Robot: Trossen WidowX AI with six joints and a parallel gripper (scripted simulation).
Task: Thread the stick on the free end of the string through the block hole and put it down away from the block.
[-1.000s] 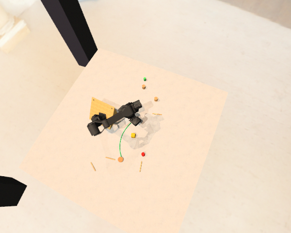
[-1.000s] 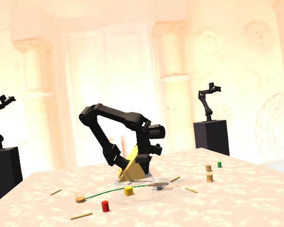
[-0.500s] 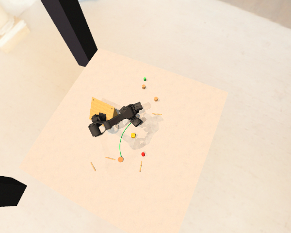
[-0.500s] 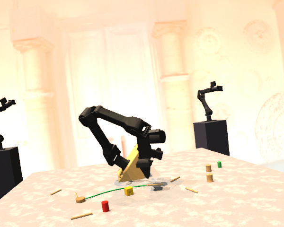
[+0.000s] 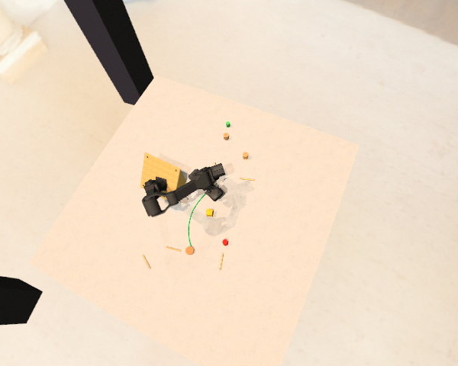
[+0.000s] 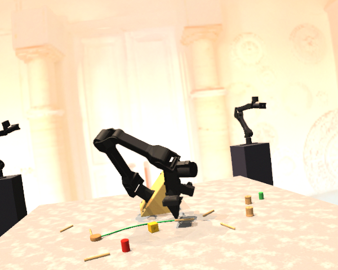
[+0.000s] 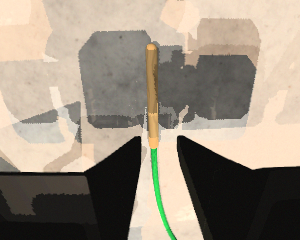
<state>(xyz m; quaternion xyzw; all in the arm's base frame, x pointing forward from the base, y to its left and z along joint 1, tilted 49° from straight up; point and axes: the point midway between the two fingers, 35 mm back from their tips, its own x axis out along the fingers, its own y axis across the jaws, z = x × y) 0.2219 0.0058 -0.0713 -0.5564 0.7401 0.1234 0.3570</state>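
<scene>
Now: the thin wooden stick 1 cm to the left of my gripper tip and 1 cm below it. Also, from my gripper tip: red cylinder: 22 cm to the right, 18 cm ahead; round wooden button: 31 cm to the right, 3 cm ahead, 1 cm below; yellow block: 10 cm to the right, 5 cm ahead.
</scene>
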